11 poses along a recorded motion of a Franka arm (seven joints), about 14 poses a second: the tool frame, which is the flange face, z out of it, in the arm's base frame.
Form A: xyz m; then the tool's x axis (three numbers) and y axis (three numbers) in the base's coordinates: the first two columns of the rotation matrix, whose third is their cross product.
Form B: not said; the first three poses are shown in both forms.
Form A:
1: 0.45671 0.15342 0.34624 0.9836 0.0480 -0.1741 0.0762 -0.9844 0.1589
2: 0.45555 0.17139 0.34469 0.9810 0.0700 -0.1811 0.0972 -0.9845 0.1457
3: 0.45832 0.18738 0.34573 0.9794 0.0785 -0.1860 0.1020 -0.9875 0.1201
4: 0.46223 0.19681 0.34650 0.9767 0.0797 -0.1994 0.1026 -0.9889 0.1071
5: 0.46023 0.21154 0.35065 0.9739 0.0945 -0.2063 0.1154 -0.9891 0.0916
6: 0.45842 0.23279 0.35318 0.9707 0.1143 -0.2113 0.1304 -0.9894 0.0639
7: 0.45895 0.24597 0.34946 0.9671 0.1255 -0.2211 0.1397 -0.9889 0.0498
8: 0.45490 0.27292 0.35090 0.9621 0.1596 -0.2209 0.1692 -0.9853 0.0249
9: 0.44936 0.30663 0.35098 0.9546 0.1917 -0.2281 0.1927 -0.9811 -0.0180
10: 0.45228 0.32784 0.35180 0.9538 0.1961 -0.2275 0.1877 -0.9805 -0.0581
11: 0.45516 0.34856 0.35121 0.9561 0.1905 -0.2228 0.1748 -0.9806 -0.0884
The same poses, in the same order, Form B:
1: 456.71 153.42 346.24 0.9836 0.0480 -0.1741 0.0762 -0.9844 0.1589
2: 455.55 171.39 344.69 0.9810 0.0700 -0.1811 0.0972 -0.9845 0.1457
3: 458.32 187.38 345.73 0.9794 0.0785 -0.1860 0.1020 -0.9875 0.1201
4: 462.23 196.81 346.50 0.9767 0.0797 -0.1994 0.1026 -0.9889 0.1071
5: 460.23 211.54 350.65 0.9739 0.0945 -0.2063 0.1154 -0.9891 0.0916
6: 458.42 232.79 353.18 0.9707 0.1143 -0.2113 0.1304 -0.9894 0.0639
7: 458.95 245.97 349.46 0.9671 0.1255 -0.2211 0.1397 -0.9889 0.0498
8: 454.90 272.92 350.90 0.9621 0.1596 -0.2209 0.1692 -0.9853 0.0249
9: 449.36 306.63 350.98 0.9546 0.1917 -0.2281 0.1927 -0.9811 -0.0180
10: 452.28 327.84 351.80 0.9538 0.1961 -0.2275 0.1877 -0.9805 -0.0581
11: 455.16 348.56 351.21 0.9561 0.1905 -0.2228 0.1748 -0.9806 -0.0884
